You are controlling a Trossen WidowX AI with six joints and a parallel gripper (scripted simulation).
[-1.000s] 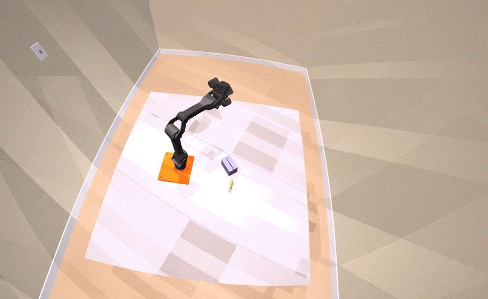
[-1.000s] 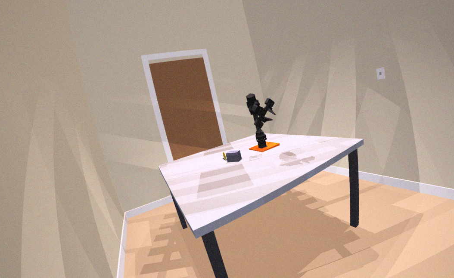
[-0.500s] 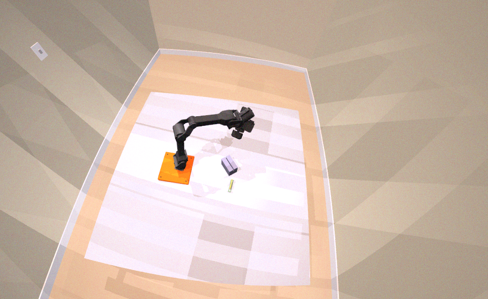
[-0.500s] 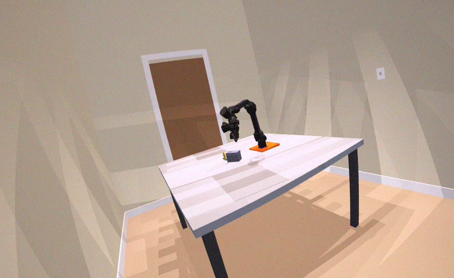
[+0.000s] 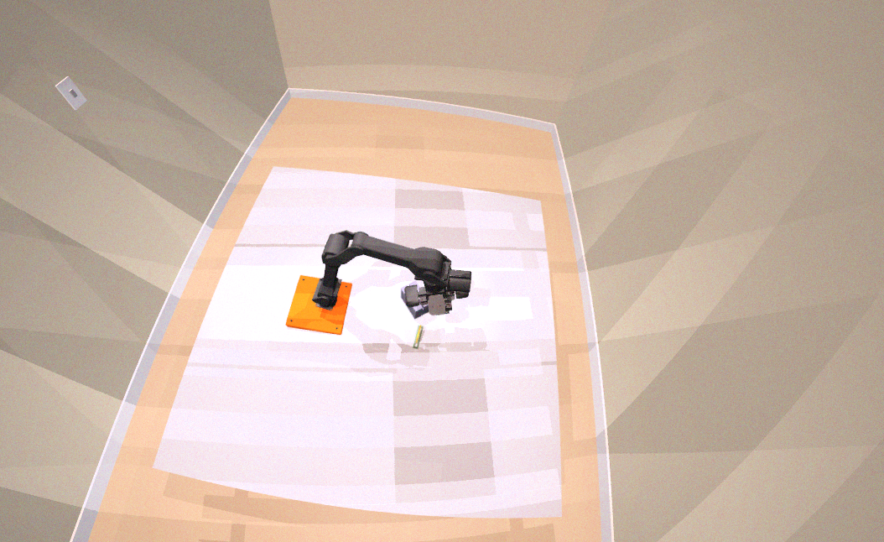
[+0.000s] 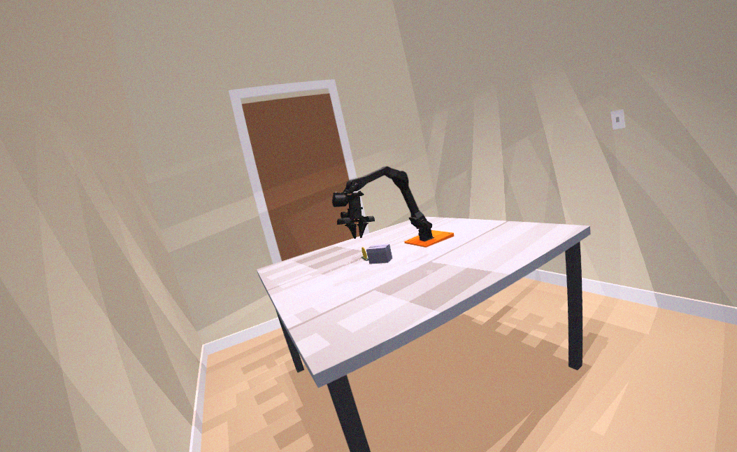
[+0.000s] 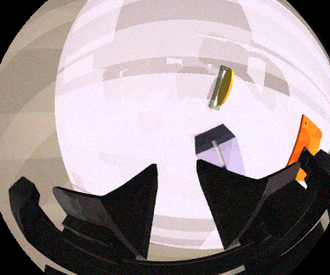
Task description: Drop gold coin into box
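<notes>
My gripper tip is 100 mm above the gold coin, 90 mm to the left of it and 40 mm past it.
</notes>
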